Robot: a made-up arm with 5 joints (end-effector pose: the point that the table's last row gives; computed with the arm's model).
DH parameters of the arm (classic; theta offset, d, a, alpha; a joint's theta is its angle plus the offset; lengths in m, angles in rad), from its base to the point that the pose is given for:
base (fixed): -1.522 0 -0.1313 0
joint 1: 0.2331 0 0.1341 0
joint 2: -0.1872 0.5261 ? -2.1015
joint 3: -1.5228 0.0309 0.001 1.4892
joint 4: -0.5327 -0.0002 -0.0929 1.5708
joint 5: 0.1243 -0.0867 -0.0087 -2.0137
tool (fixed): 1.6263 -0.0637 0 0
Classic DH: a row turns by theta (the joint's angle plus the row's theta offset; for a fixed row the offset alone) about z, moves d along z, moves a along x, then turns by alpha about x.
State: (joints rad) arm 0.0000 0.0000 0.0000 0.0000 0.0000
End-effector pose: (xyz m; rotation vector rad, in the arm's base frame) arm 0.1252 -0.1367 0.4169 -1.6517 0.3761 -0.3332
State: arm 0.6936 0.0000 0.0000 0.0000 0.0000
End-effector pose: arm 0.2660 0.0094 0.4169 -1.6738 -0.2067 0.1877
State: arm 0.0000 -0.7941 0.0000 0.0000 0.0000
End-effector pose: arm -0.0021 -0.1624 0.4169 -1.4400 1.0301 -0.9180
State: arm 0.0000 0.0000 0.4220 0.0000 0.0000
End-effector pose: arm 0.1118 -0.1104 0.3984 -1.2663 0.6046 -0.3721
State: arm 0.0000 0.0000 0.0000 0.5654 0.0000
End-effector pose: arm 0.0654 -0.1367 0.3998 -1.7291 0.7961 0.1449
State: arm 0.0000 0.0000 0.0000 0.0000 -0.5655
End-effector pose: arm 0.1252 -0.1268 0.3860 -1.0977 0.4246 -0.2010
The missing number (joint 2, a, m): 0.0835
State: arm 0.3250 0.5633 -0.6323 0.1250 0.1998
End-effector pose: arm 0.2600 0.0073 0.4624 -2.1925 -1.0242 0.1779
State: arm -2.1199 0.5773 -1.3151 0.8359 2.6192
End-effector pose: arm -0.2738 0.1204 0.4315 1.2227 0.1297 -1.5798
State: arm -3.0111 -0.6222 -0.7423 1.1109 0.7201
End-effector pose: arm -0.0176 0.4195 0.4764 1.1224 2.4016 0.0993
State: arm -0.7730 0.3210 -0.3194 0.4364 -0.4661
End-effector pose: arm -0.0946 -0.1580 0.3961 -1.3751 1.0321 -0.2882
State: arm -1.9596 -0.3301 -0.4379 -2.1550 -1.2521
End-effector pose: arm -0.2382 0.0756 0.6392 -2.0217 -0.5818 -1.5073
